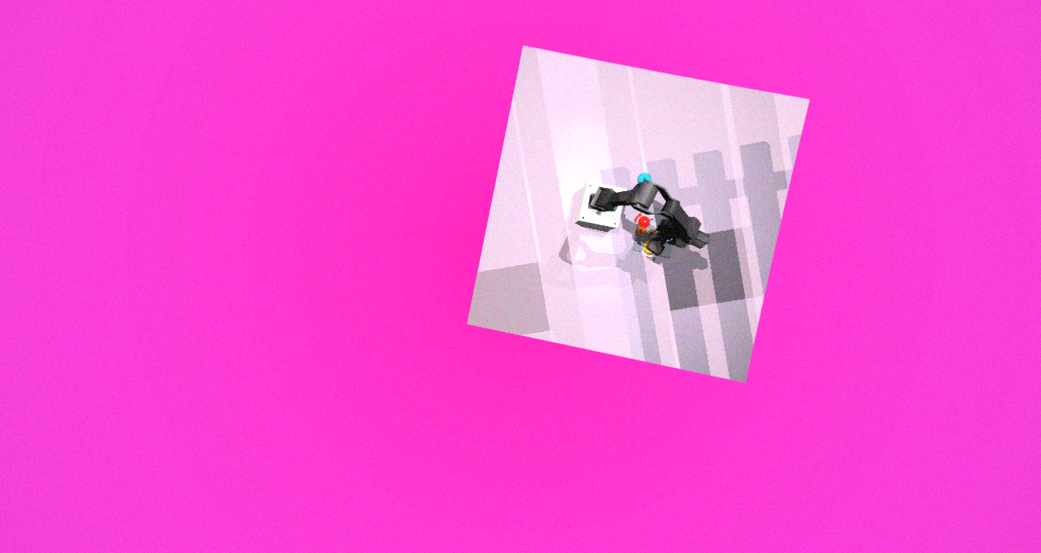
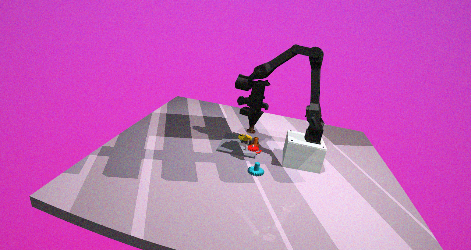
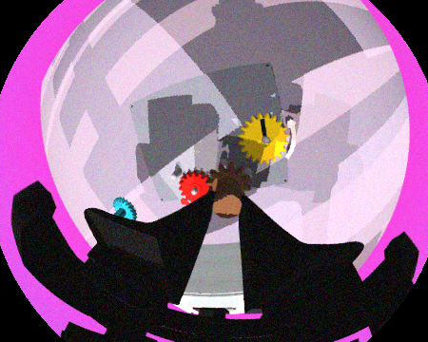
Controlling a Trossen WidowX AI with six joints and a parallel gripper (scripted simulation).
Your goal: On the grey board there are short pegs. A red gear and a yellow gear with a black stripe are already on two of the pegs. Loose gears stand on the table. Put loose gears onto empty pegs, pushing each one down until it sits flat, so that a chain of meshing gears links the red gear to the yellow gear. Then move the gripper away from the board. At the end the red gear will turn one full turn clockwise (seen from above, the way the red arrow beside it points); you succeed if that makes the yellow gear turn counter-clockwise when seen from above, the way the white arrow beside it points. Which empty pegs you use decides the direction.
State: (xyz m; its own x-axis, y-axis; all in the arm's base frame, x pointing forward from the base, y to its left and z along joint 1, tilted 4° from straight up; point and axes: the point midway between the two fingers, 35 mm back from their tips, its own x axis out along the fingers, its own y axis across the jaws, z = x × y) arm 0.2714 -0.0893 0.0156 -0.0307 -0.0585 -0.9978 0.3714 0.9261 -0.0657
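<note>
Right now my gripper tip is 3 cm past the orange gear, 1 cm to the right of it and 7 cm above it. The rest, counted from my gripper tip: brown gear (1 cm below); then white arrow (2 cm ahead, 9 cm to the right, 9 cm below); then red gear (2 cm behind, 6 cm to the left, 8 cm below).
</note>
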